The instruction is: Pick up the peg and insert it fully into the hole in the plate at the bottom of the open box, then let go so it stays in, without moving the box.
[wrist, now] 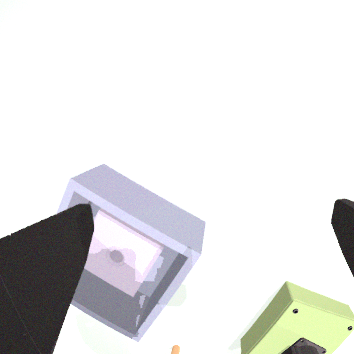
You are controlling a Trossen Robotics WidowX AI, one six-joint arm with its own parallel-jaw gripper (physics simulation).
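Frame: origin at the arm's base, x ahead, y left, z up, level; millimetres.
Seen in the pictures: gripper, fingertip midpoint: [217, 215].
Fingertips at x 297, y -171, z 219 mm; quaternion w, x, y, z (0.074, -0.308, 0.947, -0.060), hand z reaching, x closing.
Offsets run from my fingertips to a thing's top centre. "*": to the spot under its first point.
The open box @(21 mm ahead, 183 mm left, 175 mm down) [145, 197] is pale blue-grey and stands tilted in the wrist view, left of centre. Inside at its bottom lies a pale pink plate @(21 mm ahead, 183 mm left, 212 mm down) [122, 232] with a round grey hole @(* 20 mm ahead, 191 mm left, 227 mm down) [116, 256] near its middle. My gripper [217, 215] is wide open with nothing between its fingers. Its left finger covers the box's left part in the view. A small orange rounded end @(* 152 mm back, 310 mm left, 260 mm down) [175, 349] shows at the bottom edge, right of the box's near corner. It may be the peg; the rest of it is cut off by the frame.
A yellow-green block [320, 320] with small screws and a dark fitting [306, 347] on its face is at the lower right, partly out of frame. It stands apart from the box. Faint shadows lie beside the box and the block on the white surface.
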